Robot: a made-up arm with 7 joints.
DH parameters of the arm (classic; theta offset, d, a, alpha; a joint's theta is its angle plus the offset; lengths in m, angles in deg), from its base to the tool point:
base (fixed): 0 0 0 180
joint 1: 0 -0.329 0 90
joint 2: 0 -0.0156 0 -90
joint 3: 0 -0.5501 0 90
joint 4: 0 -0.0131 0 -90
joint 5: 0 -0.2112 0 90
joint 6: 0 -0.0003 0 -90
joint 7: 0 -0.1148 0 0
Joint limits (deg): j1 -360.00..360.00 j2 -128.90..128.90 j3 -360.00..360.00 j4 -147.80..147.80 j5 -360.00..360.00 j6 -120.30..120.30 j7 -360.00..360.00
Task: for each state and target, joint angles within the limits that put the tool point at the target. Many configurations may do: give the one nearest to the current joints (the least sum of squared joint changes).
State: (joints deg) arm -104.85 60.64 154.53 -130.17 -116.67 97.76 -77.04
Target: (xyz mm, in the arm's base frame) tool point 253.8 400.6 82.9
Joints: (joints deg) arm -66.67 93.52 168.78 -102.98 -100.47 89.96 -77.04
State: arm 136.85 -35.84 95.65 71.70 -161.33 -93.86 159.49
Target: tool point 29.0 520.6 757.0
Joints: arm 122.80 -39.90 94.55 50.28 -158.63 -78.46 159.49
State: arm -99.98 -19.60 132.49 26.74 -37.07 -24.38 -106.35
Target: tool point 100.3 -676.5 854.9
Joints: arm -93.89 -46.20 134.08 22.82 -37.40 -21.99 -106.35
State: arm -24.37 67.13 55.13 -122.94 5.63 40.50 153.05
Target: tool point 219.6 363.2 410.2
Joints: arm -28.13 91.65 71.84 -139.19 1.14 35.17 153.05
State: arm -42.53 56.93 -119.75 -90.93 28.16 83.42 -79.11
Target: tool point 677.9 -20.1 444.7
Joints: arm -15.86 65.66 -115.38 -93.19 27.08 78.26 -79.11
